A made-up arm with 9 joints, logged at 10 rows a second.
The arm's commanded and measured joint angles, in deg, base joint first. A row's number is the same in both.
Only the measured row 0 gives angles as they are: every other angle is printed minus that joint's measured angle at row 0.
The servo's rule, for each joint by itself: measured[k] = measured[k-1] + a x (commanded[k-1-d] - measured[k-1]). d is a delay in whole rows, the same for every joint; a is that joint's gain. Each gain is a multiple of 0.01, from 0.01 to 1. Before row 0 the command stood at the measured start. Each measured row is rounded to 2 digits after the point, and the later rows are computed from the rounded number. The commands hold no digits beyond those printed.
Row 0, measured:
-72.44 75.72 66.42 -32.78 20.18 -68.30 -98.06 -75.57 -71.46
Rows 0 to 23, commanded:
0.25 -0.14 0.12 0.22 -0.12 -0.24 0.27 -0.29 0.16
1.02 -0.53 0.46 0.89 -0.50 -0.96 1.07 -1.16 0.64
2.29 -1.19 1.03 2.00 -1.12 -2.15 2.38 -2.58 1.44
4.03 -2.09 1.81 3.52 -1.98 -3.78 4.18 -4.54 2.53
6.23 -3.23 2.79 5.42 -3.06 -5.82 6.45 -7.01 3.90
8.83 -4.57 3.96 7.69 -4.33 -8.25 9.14 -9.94 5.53
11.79 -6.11 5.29 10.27 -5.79 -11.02 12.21 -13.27 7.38
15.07 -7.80 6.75 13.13 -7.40 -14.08 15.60 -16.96 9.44
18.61 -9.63 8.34 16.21 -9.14 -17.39 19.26 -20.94 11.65
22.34 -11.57 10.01 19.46 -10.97 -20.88 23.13 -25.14 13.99
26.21 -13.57 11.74 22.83 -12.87 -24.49 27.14 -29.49 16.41
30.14 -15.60 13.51 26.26 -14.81 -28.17 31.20 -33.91 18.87
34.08 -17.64 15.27 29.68 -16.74 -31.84 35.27 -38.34 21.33
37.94 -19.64 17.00 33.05 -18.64 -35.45 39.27 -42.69 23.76
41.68 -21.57 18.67 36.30 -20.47 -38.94 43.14 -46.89 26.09
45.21 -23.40 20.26 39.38 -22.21 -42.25 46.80 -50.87 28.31
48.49 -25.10 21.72 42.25 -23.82 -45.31 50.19 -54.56 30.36
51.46 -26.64 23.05 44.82 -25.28 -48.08 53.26 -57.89 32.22
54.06 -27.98 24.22 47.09 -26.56 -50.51 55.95 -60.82 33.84
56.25 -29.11 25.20 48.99 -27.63 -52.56 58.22 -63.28 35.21
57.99 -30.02 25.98 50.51 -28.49 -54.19 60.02 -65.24 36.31
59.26 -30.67 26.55 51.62 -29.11 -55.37 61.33 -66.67 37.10
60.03 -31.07 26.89 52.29 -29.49 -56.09 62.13 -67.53 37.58
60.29 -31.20 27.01 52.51 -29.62 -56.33 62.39 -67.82 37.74
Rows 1 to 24, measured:
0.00 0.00 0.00 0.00 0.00 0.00 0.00 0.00 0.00
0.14 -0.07 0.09 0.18 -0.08 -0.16 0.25 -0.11 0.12
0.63 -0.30 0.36 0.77 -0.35 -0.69 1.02 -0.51 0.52
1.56 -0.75 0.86 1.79 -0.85 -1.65 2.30 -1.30 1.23
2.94 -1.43 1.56 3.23 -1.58 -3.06 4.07 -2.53 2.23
4.78 -2.35 2.47 5.05 -2.54 -4.88 6.31 -4.23 3.52
7.05 -3.48 3.57 7.24 -3.70 -7.10 8.97 -6.40 5.07
9.70 -4.82 4.84 9.75 -5.06 -9.69 12.02 -9.01 6.85
12.71 -6.34 6.25 12.56 -6.58 -12.59 15.39 -12.03 8.84
16.01 -8.02 7.80 15.59 -8.24 -15.76 19.03 -15.42 11.00
19.55 -9.83 9.44 18.80 -10.01 -19.14 22.88 -19.11 13.30
23.28 -11.74 11.14 22.14 -11.87 -22.67 26.88 -23.05 15.69
27.12 -13.71 12.89 25.56 -13.78 -26.30 30.94 -27.18 18.14
31.02 -15.71 14.65 28.98 -15.70 -29.96 35.01 -31.42 20.60
34.90 -17.71 16.39 32.36 -17.61 -33.58 39.01 -35.70 23.03
38.70 -19.68 18.08 35.63 -19.47 -37.12 42.89 -39.95 25.39
42.35 -21.58 19.69 38.74 -21.25 -40.51 46.57 -44.10 27.64
45.79 -23.38 21.19 41.65 -22.92 -43.68 49.97 -48.07 29.73
48.97 -25.04 22.57 44.28 -24.45 -46.58 53.06 -51.80 31.65
51.82 -26.54 23.79 46.61 -25.82 -49.17 55.78 -55.23 33.34
54.30 -27.85 24.83 48.59 -27.00 -51.41 58.07 -58.29 34.78
56.37 -28.96 25.68 50.18 -27.97 -53.24 59.90 -60.93 35.96
57.99 -29.83 26.32 51.38 -28.71 -54.65 61.24 -63.11 36.84
59.13 -30.46 26.74 52.14 -29.22 -55.60 62.08 -64.79 37.41
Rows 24 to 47, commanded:
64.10 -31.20 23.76 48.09 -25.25 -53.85 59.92 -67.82 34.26
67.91 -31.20 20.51 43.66 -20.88 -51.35 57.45 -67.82 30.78
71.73 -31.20 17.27 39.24 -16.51 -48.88 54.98 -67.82 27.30
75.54 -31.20 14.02 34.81 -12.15 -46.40 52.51 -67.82 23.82
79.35 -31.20 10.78 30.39 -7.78 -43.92 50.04 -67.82 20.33
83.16 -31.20 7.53 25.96 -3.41 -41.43 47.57 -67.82 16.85
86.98 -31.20 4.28 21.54 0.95 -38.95 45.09 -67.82 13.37
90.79 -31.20 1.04 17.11 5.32 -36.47 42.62 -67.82 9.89
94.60 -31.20 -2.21 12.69 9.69 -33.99 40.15 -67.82 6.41
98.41 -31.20 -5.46 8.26 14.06 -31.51 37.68 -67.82 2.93
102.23 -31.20 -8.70 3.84 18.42 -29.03 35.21 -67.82 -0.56
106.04 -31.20 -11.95 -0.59 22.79 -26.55 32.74 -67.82 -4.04
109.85 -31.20 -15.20 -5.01 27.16 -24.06 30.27 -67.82 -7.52
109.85 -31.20 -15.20 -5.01 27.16 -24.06 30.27 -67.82 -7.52
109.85 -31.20 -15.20 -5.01 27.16 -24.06 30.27 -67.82 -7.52
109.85 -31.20 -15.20 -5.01 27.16 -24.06 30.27 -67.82 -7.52
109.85 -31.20 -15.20 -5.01 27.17 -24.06 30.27 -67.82 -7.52
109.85 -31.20 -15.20 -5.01 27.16 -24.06 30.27 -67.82 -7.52
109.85 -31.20 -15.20 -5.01 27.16 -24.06 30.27 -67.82 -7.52
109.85 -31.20 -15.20 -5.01 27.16 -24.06 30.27 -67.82 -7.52
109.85 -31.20 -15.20 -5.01 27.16 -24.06 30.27 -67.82 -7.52
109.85 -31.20 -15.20 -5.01 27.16 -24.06 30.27 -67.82 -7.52
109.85 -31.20 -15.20 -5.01 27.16 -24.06 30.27 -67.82 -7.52
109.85 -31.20 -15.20 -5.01 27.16 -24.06 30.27 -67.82 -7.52
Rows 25 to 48, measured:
59.78 -30.84 26.94 52.45 -29.48 -56.08 62.37 -65.94 37.66
62.20 -31.02 24.59 48.83 -26.73 -54.61 60.07 -66.65 35.04
65.40 -31.11 21.57 44.54 -22.93 -52.46 57.61 -67.09 31.76
68.94 -31.16 18.39 40.14 -18.76 -50.10 55.14 -67.37 28.33
72.64 -31.18 15.16 35.72 -14.46 -47.66 52.67 -67.54 24.86
76.40 -31.19 11.92 31.30 -10.12 -45.19 50.20 -67.65 21.37
80.19 -31.20 8.67 26.87 -5.76 -42.71 47.73 -67.71 17.89
83.99 -31.20 5.42 22.45 -1.40 -40.23 45.25 -67.75 14.41
87.80 -31.20 2.18 18.02 2.97 -37.75 42.78 -67.78 10.93
91.61 -31.20 -1.07 13.60 7.34 -35.27 40.31 -67.80 7.45
95.42 -31.20 -4.32 9.17 11.71 -32.79 37.84 -67.81 3.97
99.23 -31.20 -7.56 4.75 16.07 -30.31 35.37 -67.81 0.48
103.04 -31.20 -10.81 0.32 20.44 -27.83 32.90 -67.81 -3.00
106.85 -31.20 -14.06 -4.10 24.81 -25.34 30.43 -67.81 -6.48
108.53 -31.20 -14.90 -4.86 26.34 -24.50 30.28 -67.81 -7.28
109.27 -31.20 -15.12 -4.98 26.87 -24.21 30.27 -67.81 -7.46
109.59 -31.20 -15.18 -5.00 27.06 -24.11 30.27 -67.81 -7.51
109.74 -31.20 -15.19 -5.01 27.13 -24.08 30.27 -67.81 -7.52
109.80 -31.20 -15.20 -5.01 27.15 -24.07 30.27 -67.81 -7.52
109.83 -31.20 -15.20 -5.01 27.16 -24.06 30.27 -67.81 -7.52
109.84 -31.20 -15.20 -5.01 27.16 -24.06 30.27 -67.81 -7.52
109.85 -31.20 -15.20 -5.01 27.16 -24.06 30.27 -67.81 -7.52
109.85 -31.20 -15.20 -5.01 27.16 -24.06 30.27 -67.81 -7.52
109.85 -31.20 -15.20 -5.01 27.16 -24.06 30.27 -67.81 -7.52

